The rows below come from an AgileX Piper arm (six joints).
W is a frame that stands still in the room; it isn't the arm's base.
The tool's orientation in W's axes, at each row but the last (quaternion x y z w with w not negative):
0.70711, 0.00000, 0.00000, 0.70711
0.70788, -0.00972, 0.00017, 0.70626
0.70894, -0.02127, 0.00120, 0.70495
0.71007, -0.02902, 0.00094, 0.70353
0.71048, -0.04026, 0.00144, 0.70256
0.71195, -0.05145, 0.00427, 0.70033
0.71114, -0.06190, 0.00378, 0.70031
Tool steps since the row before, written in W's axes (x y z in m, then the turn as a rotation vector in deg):
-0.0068, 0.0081, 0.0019, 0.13, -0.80, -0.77
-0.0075, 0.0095, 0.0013, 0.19, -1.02, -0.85
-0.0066, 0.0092, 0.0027, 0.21, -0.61, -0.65
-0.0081, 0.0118, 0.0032, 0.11, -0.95, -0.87
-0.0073, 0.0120, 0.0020, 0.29, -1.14, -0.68
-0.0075, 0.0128, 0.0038, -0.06, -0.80, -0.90
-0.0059, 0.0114, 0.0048, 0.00, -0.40, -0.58
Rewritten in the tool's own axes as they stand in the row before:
-0.0068, 0.0019, -0.0081, 0.13, -0.77, 0.80
-0.0076, 0.0014, -0.0094, 0.19, -0.85, 1.02
-0.0068, 0.0029, -0.0090, 0.21, -0.65, 0.61
-0.0084, 0.0034, -0.0115, 0.11, -0.87, 0.95
-0.0078, 0.0023, -0.0116, 0.31, -0.69, 1.13
-0.0080, 0.0042, -0.0123, -0.08, -0.88, 0.82
-0.0064, 0.0052, -0.0110, -0.02, -0.57, 0.41

